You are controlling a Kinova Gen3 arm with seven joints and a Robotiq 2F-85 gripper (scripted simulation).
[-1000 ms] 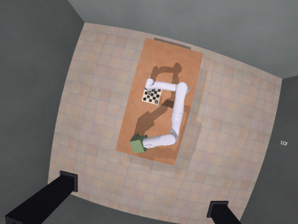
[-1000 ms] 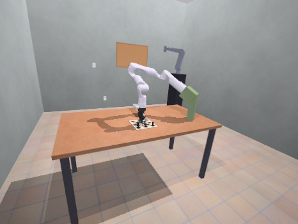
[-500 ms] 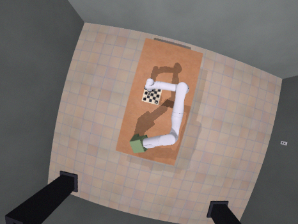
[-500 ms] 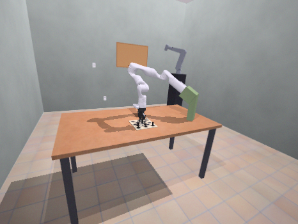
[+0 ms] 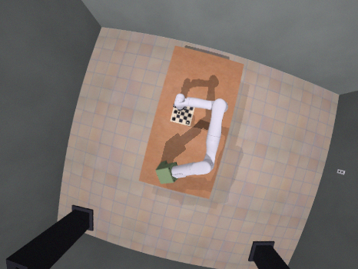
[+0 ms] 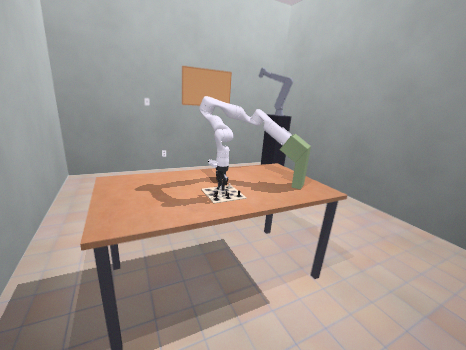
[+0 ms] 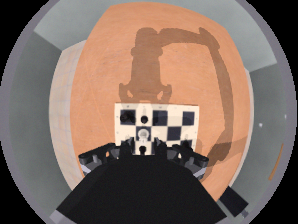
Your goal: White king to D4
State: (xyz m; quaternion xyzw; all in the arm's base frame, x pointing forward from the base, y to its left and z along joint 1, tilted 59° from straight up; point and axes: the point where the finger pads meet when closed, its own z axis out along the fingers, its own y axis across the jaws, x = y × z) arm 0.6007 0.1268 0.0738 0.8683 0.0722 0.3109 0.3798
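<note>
My gripper is now 3 cm above the white king. Also, from my hand: white piece: 13 cm behind, 10 cm to the right, 5 cm below; then chessboard: 4 cm behind, 3 cm to the right, 6 cm below.
</note>
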